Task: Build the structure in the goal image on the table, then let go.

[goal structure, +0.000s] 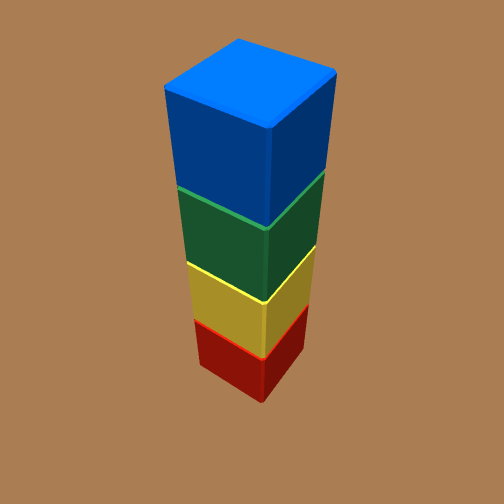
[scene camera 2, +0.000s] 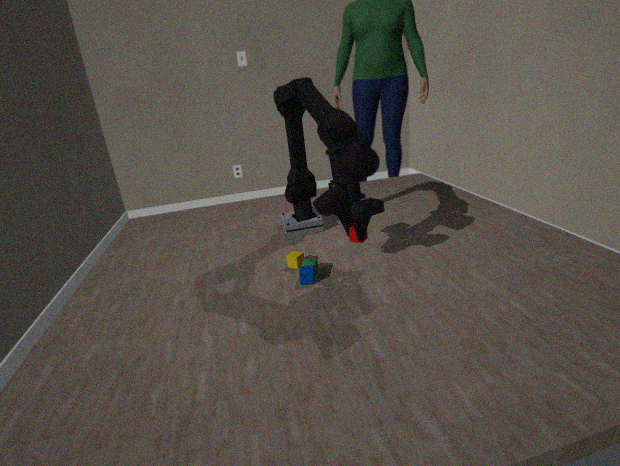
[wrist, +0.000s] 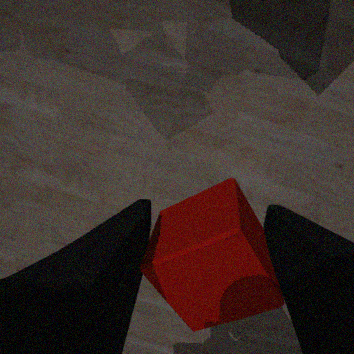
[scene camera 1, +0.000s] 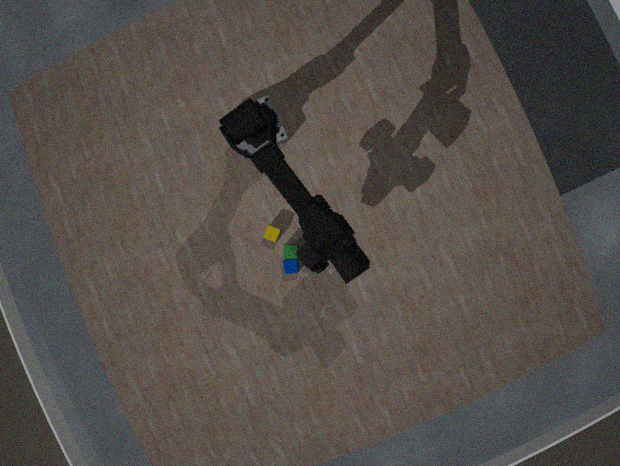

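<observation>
My gripper (scene camera 2: 357, 236) (wrist: 208, 213) is shut on a red cube (scene camera 2: 356, 235) (wrist: 210, 255), which sits tilted between the fingers, above the table. In scene camera 1 the arm hides the red cube. A green cube (scene camera 1: 290, 251) (scene camera 2: 309, 262) and a blue cube (scene camera 1: 290, 266) (scene camera 2: 307, 274) stand on the table side by side, touching or nearly so. A yellow cube (scene camera 1: 271, 233) (scene camera 2: 294, 260) stands apart, a short way from the green cube. In scene camera 2 the gripper is behind and to the right of these three cubes. They do not show in the wrist view.
The wooden table (scene camera 1: 426, 325) (scene camera 2: 250, 400) bears the arm's grey base plate (scene camera 1: 255, 147) (scene camera 2: 303, 224). Dark arm shadows lie across the table around the cubes. A person (scene camera 2: 380, 45) in a green top stands behind the arm.
</observation>
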